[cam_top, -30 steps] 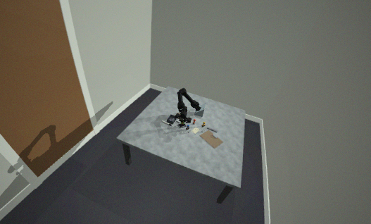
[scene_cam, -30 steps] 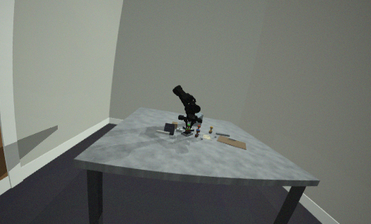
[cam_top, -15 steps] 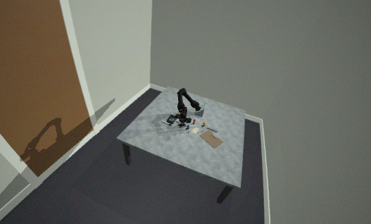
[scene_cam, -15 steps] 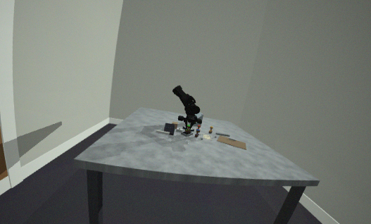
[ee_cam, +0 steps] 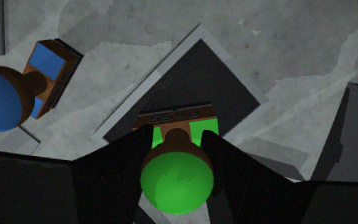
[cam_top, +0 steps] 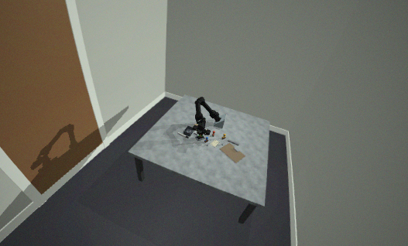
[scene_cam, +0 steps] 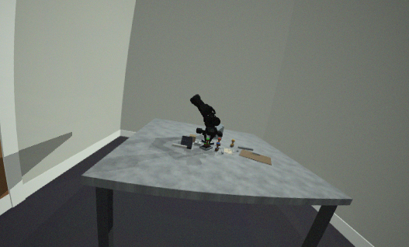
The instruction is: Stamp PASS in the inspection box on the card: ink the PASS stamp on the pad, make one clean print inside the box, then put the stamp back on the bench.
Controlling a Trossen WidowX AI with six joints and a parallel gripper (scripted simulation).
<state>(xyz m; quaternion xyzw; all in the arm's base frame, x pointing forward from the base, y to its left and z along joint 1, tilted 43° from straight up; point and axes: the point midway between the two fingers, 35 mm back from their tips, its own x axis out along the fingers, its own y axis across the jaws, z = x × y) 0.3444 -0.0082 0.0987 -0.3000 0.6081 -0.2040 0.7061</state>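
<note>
The green stamp is right at my gripper tip. The rest, counted from my gripper tip: red stamp 130 mm behind, 100 mm to the left, 20 mm below; then dark tray 10 mm behind, 150 mm to the right, 30 mm below; then tan box 120 mm behind, 110 mm to the right, 10 mm below.
</note>
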